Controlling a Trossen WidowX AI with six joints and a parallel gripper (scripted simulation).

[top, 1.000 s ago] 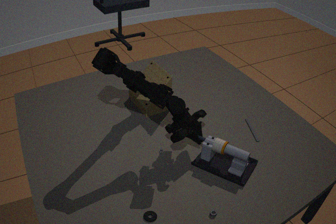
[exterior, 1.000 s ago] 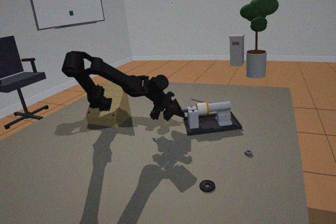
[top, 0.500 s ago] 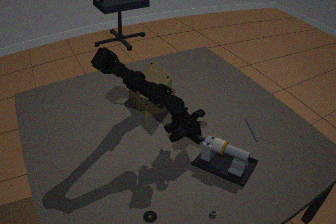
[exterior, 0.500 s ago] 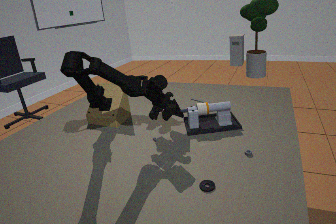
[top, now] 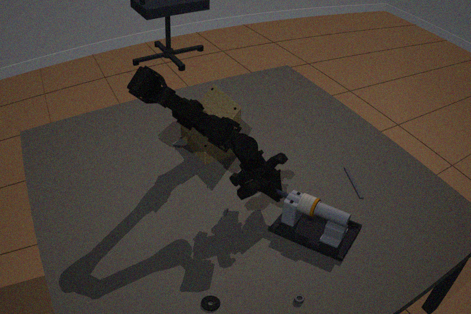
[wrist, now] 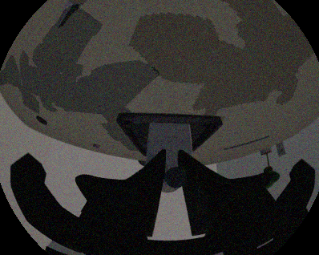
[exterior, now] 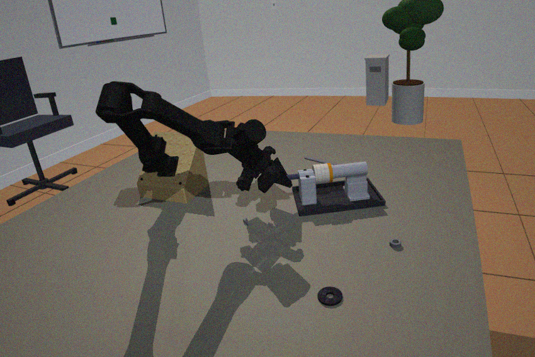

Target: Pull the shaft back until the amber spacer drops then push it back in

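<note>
Now: gripper tip 50 mm short of the shaft, 20 mm to the right of it and 20 mm below it. Also, from my gripper tip: amber spacer: 100 mm ahead, 40 mm to the left, 20 mm above; then cream spacer: 80 mm ahead, 30 mm to the left, 20 mm above; then thin dark rod: 290 mm to the left, 50 mm below, 30 mm ahead.
</note>
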